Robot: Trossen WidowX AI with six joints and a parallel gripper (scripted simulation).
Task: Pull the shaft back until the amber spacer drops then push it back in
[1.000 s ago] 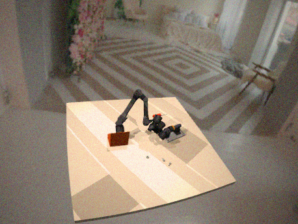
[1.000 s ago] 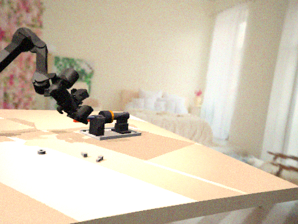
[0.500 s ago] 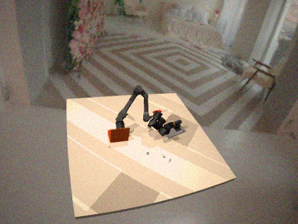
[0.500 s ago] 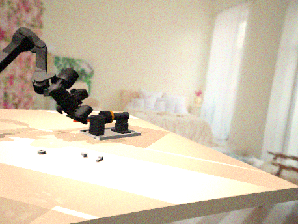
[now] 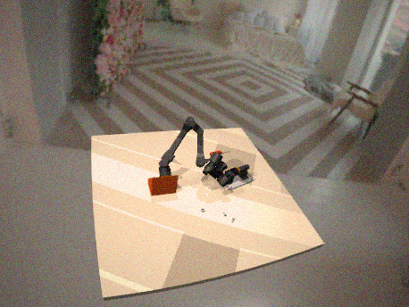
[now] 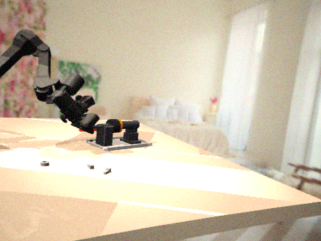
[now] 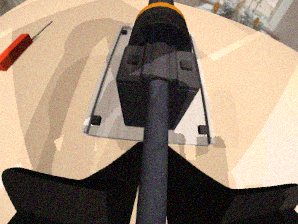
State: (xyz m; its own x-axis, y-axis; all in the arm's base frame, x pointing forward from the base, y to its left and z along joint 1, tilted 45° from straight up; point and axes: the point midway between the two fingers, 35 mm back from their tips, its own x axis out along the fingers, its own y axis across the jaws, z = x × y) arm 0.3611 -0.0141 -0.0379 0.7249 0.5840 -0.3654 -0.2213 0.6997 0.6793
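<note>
Right now my gripper tip is 3 cm short of the grey shaft, 1 cm to the right of it and 2 cm below it. From my gripper tip the other things lie so: dark spacer 8 cm ahead, 2 cm to the left, 2 cm above.
</note>
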